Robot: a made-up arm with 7 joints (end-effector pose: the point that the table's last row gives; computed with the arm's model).
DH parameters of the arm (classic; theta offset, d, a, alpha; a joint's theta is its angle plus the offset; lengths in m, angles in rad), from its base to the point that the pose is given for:
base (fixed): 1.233 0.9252 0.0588 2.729
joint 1: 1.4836 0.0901 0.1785 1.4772
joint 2: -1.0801 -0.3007 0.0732 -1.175
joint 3: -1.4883 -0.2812 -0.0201 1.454
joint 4: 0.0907 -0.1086 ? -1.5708
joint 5: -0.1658 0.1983 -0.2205 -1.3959
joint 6: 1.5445 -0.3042 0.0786 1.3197
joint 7: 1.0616 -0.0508 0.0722 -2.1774
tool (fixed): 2.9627 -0.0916 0 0
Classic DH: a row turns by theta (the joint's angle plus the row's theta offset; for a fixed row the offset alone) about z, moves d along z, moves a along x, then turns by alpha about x.
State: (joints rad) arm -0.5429 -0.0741 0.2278 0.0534 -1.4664 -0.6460 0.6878
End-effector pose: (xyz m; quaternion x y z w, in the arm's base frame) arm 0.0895 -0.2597 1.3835 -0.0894 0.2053 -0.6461 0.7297
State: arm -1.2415 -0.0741 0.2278 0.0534 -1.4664 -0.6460 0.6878
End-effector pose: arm 0.2668 -0.0222 1.4223 -0.2723 0.1144 -0.4008 0.8673
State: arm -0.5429 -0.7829 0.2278 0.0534 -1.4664 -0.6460 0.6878
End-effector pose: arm -0.0738 -0.3664 1.1805 0.1525 -0.0056 -0.5388 0.8285
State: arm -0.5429 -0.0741 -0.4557 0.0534 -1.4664 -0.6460 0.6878
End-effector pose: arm -0.0137 -0.1245 1.3149 -0.1822 -0.1216 -0.6368 0.7392
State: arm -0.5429 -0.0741 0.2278 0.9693 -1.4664 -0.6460 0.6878
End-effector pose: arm 0.1307 -0.2963 1.3809 -0.0100 0.1993 -0.9082 0.3678
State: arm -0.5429 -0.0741 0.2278 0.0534 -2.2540 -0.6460 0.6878
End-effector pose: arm 0.0256 -0.1049 1.4727 -0.2392 -0.1539 -0.6626 0.6929
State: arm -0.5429 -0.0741 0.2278 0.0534 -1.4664 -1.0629 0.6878
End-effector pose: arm 0.1256 -0.2527 1.3381 0.0777 0.0880 -0.6312 0.7667
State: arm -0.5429 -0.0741 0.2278 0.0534 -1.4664 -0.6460 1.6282
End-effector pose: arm 0.1570 -0.2241 1.4392 0.0556 0.4700 -0.7836 0.4025
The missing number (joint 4, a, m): 0.236
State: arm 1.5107 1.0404 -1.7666 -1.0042 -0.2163 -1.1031 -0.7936
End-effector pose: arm -0.5672 -0.0267 0.8297 0.1206 0.3084 -0.3612 0.8717
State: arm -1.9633 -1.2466 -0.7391 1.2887 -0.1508 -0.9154 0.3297
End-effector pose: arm 0.4727 0.1540 0.9820 0.6386 0.3307 0.1310 0.6824
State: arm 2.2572 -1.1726 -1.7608 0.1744 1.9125 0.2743 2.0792
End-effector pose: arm -0.4135 0.0757 0.4283 -0.6998 -0.6202 0.3539 0.0221
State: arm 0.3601 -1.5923 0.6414 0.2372 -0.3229 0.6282 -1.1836
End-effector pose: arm -0.0328 -0.5185 0.6273 0.1398 -0.4449 0.2331 0.8533
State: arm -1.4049 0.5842 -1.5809 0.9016 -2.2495 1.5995 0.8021
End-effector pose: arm -0.1360 0.3228 0.9023 -0.1564 -0.2334 -0.9593 0.0291
